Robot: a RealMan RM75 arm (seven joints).
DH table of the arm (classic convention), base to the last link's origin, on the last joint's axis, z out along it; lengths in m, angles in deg. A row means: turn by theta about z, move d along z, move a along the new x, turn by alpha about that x. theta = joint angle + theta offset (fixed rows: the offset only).
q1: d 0.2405  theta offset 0  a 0  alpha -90
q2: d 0  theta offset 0  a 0  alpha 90
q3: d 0.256  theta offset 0  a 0  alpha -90
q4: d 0  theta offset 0  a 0  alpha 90
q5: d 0.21  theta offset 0  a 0  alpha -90
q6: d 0  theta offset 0  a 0  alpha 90
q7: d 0.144  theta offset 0  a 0  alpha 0
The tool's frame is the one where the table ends.
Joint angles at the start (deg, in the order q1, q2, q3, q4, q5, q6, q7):
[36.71, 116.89, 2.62, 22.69, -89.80, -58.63, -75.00]
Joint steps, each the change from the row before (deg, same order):
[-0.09, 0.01, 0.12, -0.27, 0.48, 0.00, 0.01]
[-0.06, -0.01, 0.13, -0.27, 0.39, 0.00, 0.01]
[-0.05, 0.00, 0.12, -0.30, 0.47, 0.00, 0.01]
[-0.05, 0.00, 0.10, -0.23, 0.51, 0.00, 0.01]
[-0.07, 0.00, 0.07, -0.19, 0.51, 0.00, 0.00]
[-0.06, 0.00, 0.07, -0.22, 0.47, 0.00, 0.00]
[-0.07, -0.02, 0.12, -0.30, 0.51, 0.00, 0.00]
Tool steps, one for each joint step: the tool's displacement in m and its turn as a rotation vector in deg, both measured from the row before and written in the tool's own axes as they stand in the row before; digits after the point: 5 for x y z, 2 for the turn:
[0.00267, -0.00046, -0.00035, 0.17, 0.68, 0.13]
[0.00257, -0.00065, -0.00018, 0.18, 0.60, 0.06]
[0.00275, -0.00072, -0.00013, 0.20, 0.66, 0.07]
[0.00247, -0.00061, -0.00015, 0.18, 0.64, 0.15]
[0.00231, -0.00041, -0.00029, 0.15, 0.62, 0.16]
[0.00233, -0.00048, -0.00023, 0.16, 0.59, 0.11]
[0.00307, -0.00078, -0.00022, 0.21, 0.71, 0.07]

